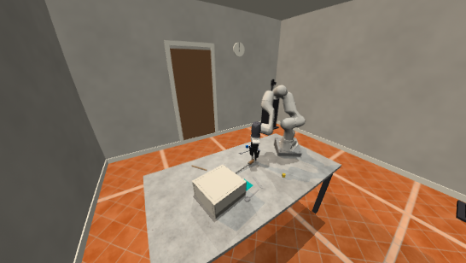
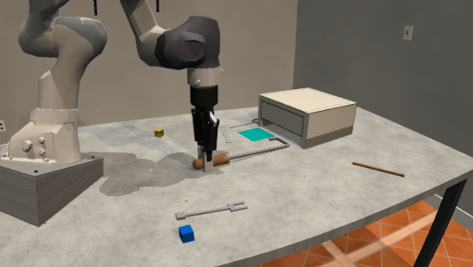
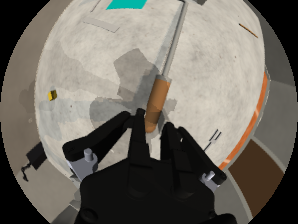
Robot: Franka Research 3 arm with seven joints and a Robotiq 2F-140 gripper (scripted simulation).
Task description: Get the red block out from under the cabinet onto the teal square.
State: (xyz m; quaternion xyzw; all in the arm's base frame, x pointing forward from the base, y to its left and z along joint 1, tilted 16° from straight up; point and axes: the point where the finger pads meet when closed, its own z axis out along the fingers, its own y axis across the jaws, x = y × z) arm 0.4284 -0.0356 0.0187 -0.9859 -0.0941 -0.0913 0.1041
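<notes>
The teal square lies 26 cm ahead of my hand, 21 cm to the left of it and 4 cm below it. The rest, counted from my hand: hook tool (14 cm ahead, 7 cm to the left, 2 cm below); blue cube (28 cm to the right, 12 cm behind, 3 cm below); grey fork-ended tool (21 cm to the right, 4 cm behind, 3 cm below).
</notes>
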